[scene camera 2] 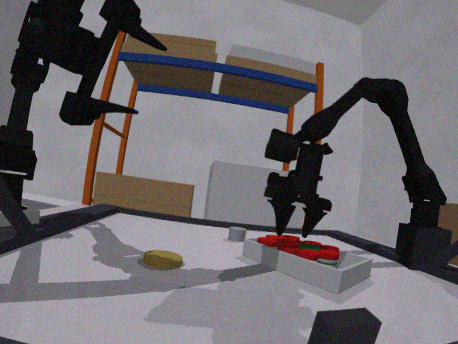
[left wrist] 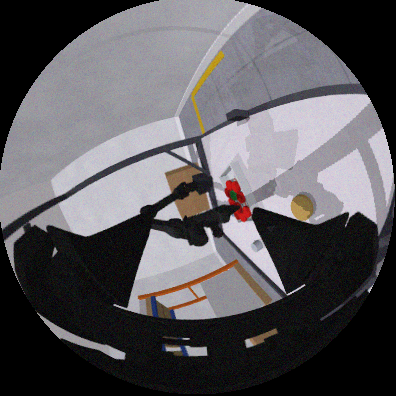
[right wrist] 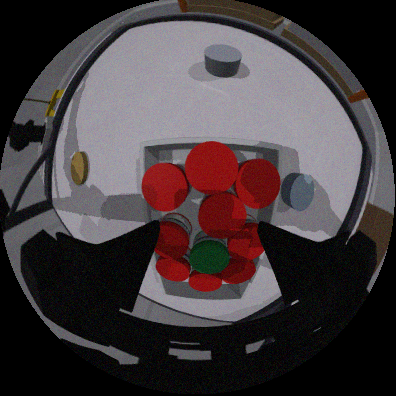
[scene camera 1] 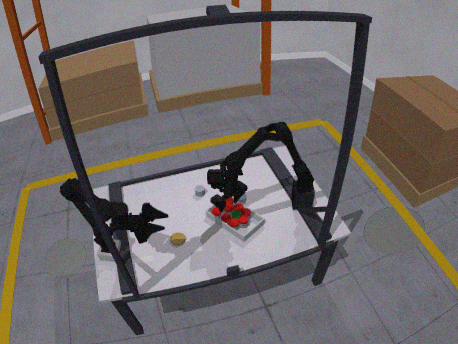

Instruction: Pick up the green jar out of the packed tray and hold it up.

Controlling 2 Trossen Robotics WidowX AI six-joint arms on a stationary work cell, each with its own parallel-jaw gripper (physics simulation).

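Frame: origin at the left arm's base, x ahead, y left, z up, level; metres.
Seen in the pictures: left gripper, between the fingertips: (scene camera 2: 151, 80) (left wrist: 203, 214) (scene camera 1: 166, 222); right gripper, between the fingertips: (scene camera 2: 292, 236) (left wrist: 235, 207) (right wrist: 210, 226) (scene camera 1: 227, 207); left arm's base, origin of its link: (right wrist: 42, 133); right arm's base, origin of its link: (scene camera 2: 423, 226) (left wrist: 195, 184) (scene camera 1: 304, 187).
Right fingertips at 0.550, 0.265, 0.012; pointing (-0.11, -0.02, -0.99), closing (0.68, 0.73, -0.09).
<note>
Offsets run from my right fingertips to a thing's top centre, as dx, dy, dz.
The green jar {+0.039, -0.033, -0.011} (scene camera 1: 236, 214) (scene camera 2: 310, 247) (left wrist: 233, 195) (right wrist: 209, 257) stands among several red jars {+0.071, -0.065, -0.011} (scene camera 2: 335, 251) {-0.037, +0.032, -0.011} (right wrist: 211, 167) in the pale grey tray {+0.032, -0.031, -0.018} (scene camera 1: 256, 227) (scene camera 2: 320, 277) (right wrist: 180, 290). Its green lid shows; its body is mostly hidden by its neighbours. My right gripper (scene camera 1: 229, 200) (scene camera 2: 293, 235) (right wrist: 210, 226) is open and empty, pointing down close above the tray's far part in scene camera 2. In the right wrist view the green lid shows between the fingers. My left gripper (scene camera 1: 164, 222) (scene camera 2: 151, 80) is open and empty, raised well away from the tray.
An ochre disc {-0.228, -0.157, -0.047} (scene camera 1: 178, 238) (scene camera 2: 163, 259) (left wrist: 302, 207) (right wrist: 80, 168) lies left of the tray. A small grey cylinder {-0.146, +0.155, -0.024} (scene camera 1: 200, 190) (scene camera 2: 237, 233) (left wrist: 257, 245) (right wrist: 222, 60) stands behind it. A blue-grey round object {+0.063, +0.110, -0.035} (right wrist: 298, 192) stands beside the tray. A dark frame surrounds the table.
</note>
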